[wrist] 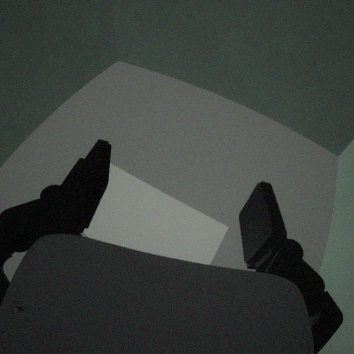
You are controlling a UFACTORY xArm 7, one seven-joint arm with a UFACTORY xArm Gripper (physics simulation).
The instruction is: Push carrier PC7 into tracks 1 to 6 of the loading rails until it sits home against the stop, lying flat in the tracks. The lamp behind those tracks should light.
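Observation:
My gripper [180, 180] is wide open, with one dark finger at the left and one at the right of the wrist view. No object shows gripped between the fingers. A pale, flat, straight-edged shape [157, 217] shows beyond and between the fingers, partly hidden by the left finger and the dark gripper body. I cannot tell what it is. Carrier PC7, the loading rails, their stop and the lamp cannot be made out in this dim view.
A large grey surface [200, 130] lies beyond the fingers, with a corner at the upper left and another at the right. Dark green background [225, 40] shows past its far edge, and a lighter green area [342, 225] shows at the right.

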